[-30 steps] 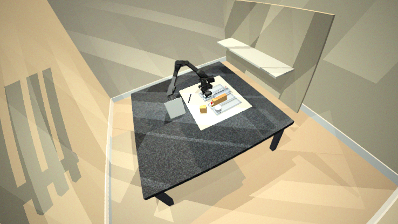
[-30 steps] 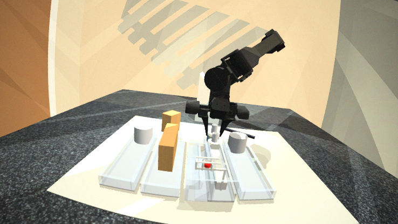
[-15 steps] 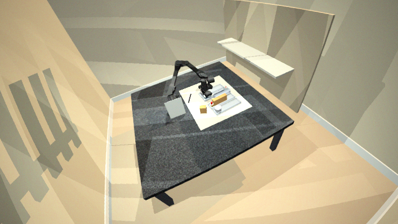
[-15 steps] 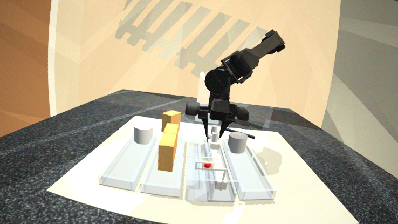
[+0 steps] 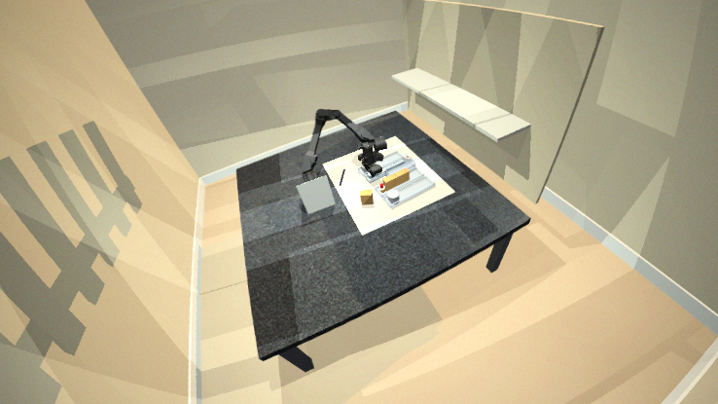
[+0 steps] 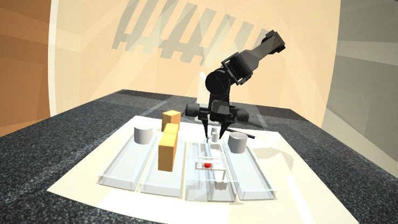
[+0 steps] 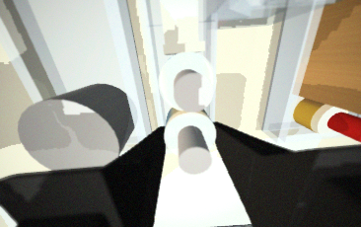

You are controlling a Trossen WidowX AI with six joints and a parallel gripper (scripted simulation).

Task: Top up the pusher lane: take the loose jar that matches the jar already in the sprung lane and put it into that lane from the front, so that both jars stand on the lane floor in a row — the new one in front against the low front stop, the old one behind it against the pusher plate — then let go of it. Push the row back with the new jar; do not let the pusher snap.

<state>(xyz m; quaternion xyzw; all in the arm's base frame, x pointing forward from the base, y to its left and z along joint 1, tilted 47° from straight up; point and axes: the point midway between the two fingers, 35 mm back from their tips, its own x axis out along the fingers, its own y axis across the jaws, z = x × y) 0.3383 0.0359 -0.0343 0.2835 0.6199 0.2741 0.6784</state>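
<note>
The sprung lane is 14 cm ahead of my gripper tip, 2 cm to the right of it and 2 cm below it. The rest, counted from my gripper tip: black rod: 14 cm behind, 12 cm to the left, 3 cm below; then red mark: 22 cm ahead, 4 cm above, 3 cm to the right.
</note>
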